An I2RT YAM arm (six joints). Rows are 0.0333 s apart.
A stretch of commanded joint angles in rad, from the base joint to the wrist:
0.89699, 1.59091, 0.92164, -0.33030, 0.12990, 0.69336
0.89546, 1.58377, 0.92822, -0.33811, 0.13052, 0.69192
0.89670, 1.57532, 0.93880, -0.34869, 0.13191, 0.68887
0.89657, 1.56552, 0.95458, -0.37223, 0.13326, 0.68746
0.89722, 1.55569, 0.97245, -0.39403, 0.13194, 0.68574
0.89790, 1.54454, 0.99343, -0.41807, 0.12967, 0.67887
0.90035, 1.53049, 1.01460, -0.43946, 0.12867, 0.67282
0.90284, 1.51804, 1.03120, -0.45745, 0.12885, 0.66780
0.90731, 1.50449, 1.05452, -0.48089, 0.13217, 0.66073
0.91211, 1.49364, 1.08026, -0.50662, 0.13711, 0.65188
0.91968, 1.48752, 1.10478, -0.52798, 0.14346, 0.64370
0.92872, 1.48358, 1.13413, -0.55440, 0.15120, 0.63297
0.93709, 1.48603, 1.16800, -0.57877, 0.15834, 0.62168
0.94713, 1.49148, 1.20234, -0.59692, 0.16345, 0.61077
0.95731, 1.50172, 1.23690, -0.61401, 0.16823, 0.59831
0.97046, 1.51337, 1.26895, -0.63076, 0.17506, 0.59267
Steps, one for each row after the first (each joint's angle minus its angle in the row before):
-0.00153, -0.00714, 0.00658, -0.00781, 0.00062, -0.00144
0.00124, -0.00845, 0.01058, -0.01058, 0.00139, -0.00305
-0.00013, -0.00980, 0.01578, -0.02354, 0.00135, -0.00141
0.00065, -0.00983, 0.01787, -0.02180, -0.00132, -0.00172
0.00068, -0.01115, 0.02098, -0.02404, -0.00227, -0.00687
0.00245, -0.01405, 0.02117, -0.02139, -0.00100, -0.00605
0.00249, -0.01245, 0.01660, -0.01799, 0.00018, -0.00502
0.00447, -0.01355, 0.02332, -0.02344, 0.00332, -0.00707
0.00480, -0.01085, 0.02574, -0.02573, 0.00494, -0.00885
0.00757, -0.00612, 0.02452, -0.02136, 0.00635, -0.00818
0.00904, -0.00394, 0.02935, -0.02642, 0.00774, -0.01073
0.00837, 0.00245, 0.03387, -0.02437, 0.00714, -0.01129
0.01004, 0.00545, 0.03434, -0.01815, 0.00511, -0.01091
0.01018, 0.01024, 0.03456, -0.01709, 0.00478, -0.01246
0.01315, 0.01165, 0.03205, -0.01675, 0.00683, -0.00564

